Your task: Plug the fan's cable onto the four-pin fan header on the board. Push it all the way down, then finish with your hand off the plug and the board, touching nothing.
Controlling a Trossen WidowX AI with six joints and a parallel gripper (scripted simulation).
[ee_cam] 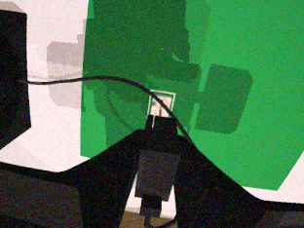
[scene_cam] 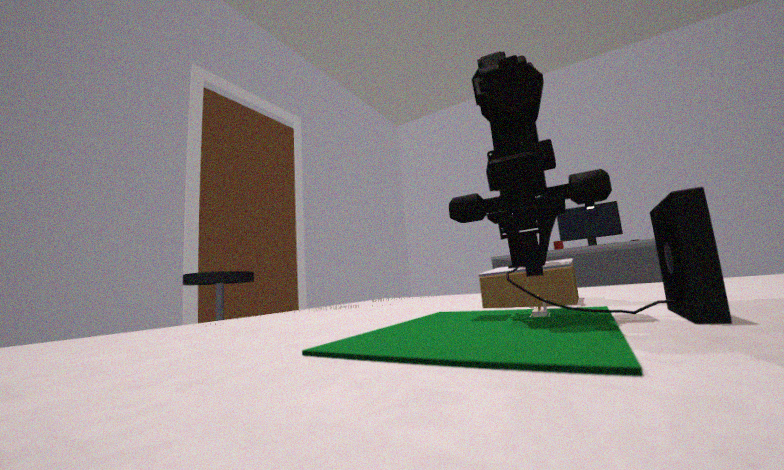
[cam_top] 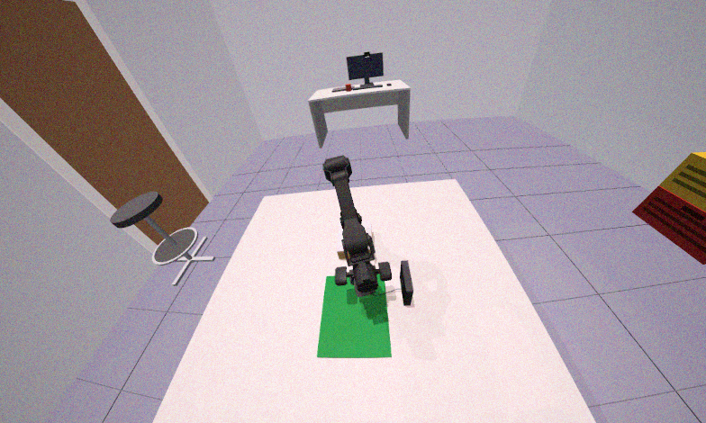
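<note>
The pale four-pin header is 1 cm behind my gripper tip and 6 cm below it. The rest, counted from my gripper tip: black plug 1 cm behind, 1 cm above; green board 7 cm ahead, 5 cm to the right, 8 cm below; black fan 14 cm to the left.
</note>
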